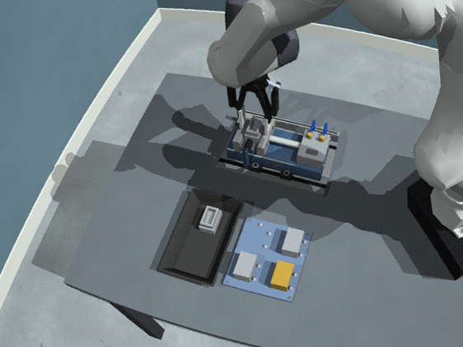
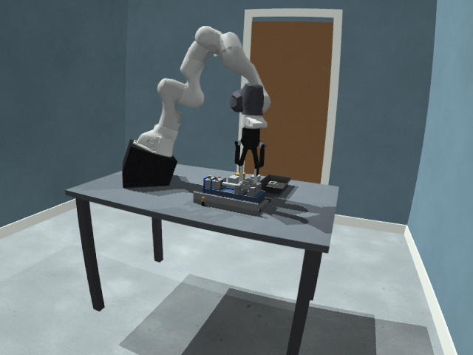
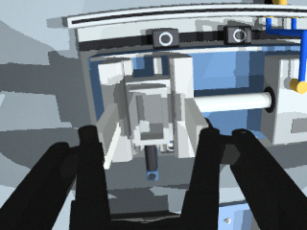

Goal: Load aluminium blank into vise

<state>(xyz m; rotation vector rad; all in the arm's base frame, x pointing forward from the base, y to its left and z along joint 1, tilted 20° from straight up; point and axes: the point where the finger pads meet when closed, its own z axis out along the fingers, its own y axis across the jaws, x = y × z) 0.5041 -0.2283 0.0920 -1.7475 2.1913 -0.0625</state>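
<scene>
My hand is 3 cm past the moving jaw, 1 cm to the right of it and 6 cm above it. Round my hand: vise: 6 cm behind, 2 cm to the left, 10 cm below; fixed jaw: 3 cm ahead, 6 cm below; vise hose block: 16 cm behind, 3 cm to the left, 6 cm below.
</scene>
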